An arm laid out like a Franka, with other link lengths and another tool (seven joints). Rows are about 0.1 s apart.
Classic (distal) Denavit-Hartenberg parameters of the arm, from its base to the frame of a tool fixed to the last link. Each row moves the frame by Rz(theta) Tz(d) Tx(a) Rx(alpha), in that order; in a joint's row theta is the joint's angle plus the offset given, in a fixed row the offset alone. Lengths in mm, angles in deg.
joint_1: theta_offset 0  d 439.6  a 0  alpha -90
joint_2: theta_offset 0  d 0  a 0  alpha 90
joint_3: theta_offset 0  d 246.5  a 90.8  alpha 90
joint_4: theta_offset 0  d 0  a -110.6  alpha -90
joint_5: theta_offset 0  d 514.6  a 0  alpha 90
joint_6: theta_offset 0  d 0  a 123.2  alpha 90
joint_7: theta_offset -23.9  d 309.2  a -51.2  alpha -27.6
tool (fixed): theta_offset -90  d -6.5  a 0  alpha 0
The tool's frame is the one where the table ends.
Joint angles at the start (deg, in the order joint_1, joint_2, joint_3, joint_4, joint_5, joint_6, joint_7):
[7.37, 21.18, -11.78, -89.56, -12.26, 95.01, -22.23]
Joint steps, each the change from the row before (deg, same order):
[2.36, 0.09, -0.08, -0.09, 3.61, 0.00, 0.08]
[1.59, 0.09, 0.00, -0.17, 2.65, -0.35, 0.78]
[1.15, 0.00, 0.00, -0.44, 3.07, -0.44, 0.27]
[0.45, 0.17, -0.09, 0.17, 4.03, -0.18, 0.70]
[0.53, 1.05, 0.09, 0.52, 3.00, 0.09, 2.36]
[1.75, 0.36, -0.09, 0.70, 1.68, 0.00, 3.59]
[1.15, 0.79, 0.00, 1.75, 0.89, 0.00, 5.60]
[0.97, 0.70, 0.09, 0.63, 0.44, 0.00, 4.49]
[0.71, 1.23, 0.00, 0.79, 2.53, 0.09, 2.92]
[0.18, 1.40, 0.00, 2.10, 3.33, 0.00, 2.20]
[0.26, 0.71, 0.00, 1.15, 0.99, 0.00, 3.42]
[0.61, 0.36, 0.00, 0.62, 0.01, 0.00, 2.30]
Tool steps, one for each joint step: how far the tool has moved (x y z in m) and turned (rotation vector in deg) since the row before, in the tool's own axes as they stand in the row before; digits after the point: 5 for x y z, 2 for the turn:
[0.02406, 0.03454, -0.01836, -2.93, 1.76, -0.46]
[0.02135, 0.02304, -0.01131, -1.45, 1.74, 0.16]
[0.02280, 0.01895, -0.00750, -1.56, 2.43, 0.12]
[0.01714, 0.01772, -0.00733, -2.01, 2.83, 1.78]
[0.01858, 0.01819, -0.00065, -0.41, 2.19, 2.45]
[0.01929, 0.02133, -0.01285, 0.12, 0.59, 2.30]
[0.01079, 0.01788, -0.01459, 1.17, -0.22, 4.40]
[0.01513, 0.01029, -0.00473, 1.67, 0.08, 3.06]
[0.02130, 0.01303, -0.00218, 0.59, 2.01, 2.45]
[0.01386, 0.01637, -0.01108, -0.69, 2.45, 2.71]
[0.00794, 0.00776, -0.00651, 0.85, 0.58, 3.06]
[0.00792, 0.00442, -0.00469, 0.67, -0.26, 1.50]

